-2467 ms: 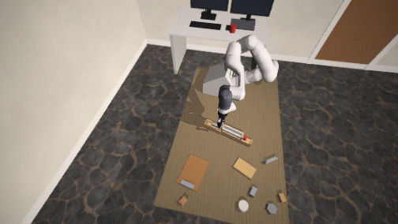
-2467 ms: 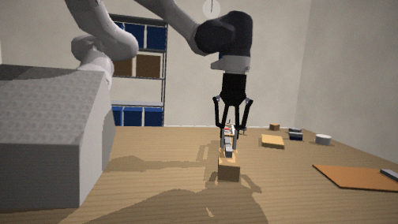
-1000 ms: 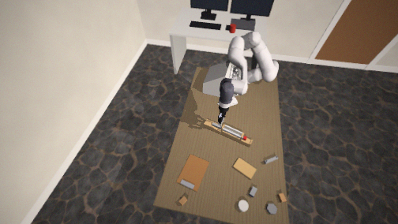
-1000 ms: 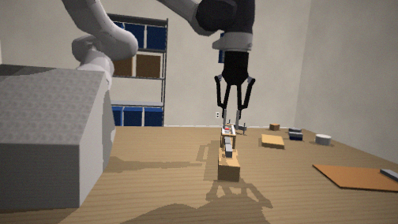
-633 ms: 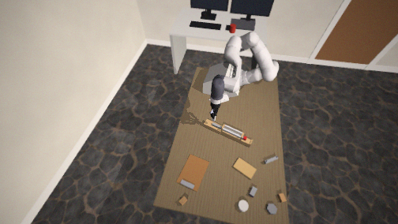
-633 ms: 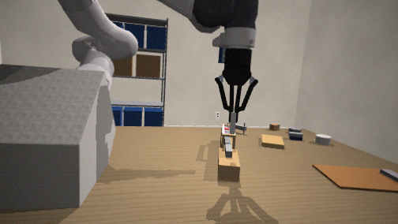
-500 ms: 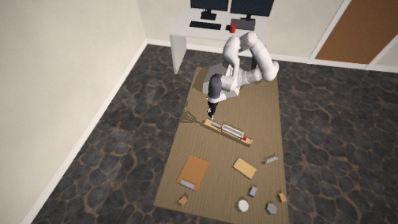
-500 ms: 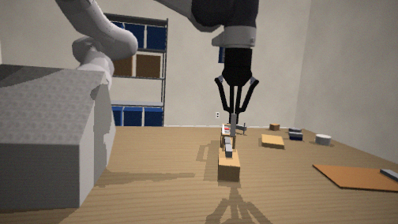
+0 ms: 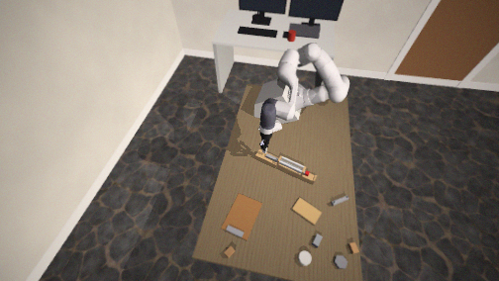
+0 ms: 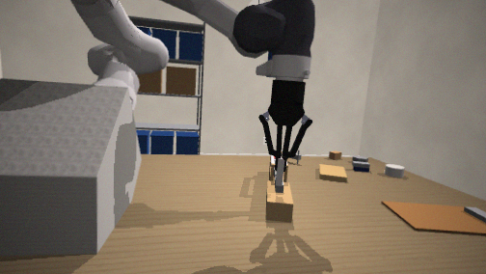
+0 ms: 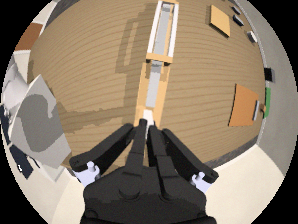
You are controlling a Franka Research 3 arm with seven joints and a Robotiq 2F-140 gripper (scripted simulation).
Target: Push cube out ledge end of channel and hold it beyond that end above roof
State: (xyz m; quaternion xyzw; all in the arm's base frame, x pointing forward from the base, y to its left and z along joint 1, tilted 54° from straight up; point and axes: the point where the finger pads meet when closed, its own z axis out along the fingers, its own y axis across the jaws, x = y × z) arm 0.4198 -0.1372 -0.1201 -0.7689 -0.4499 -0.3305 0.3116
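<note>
Now: hand 290 mm to the right of the red cube, 120 mm short of it and 50 mm above it. Round my hand: wooden channel (180 mm to the left, 80 mm ahead, 50 mm below); tan board (350 mm ahead, 290 mm to the left, 100 mm below); white disc (610 mm ahead, 270 mm to the left, 90 mm below).
</note>
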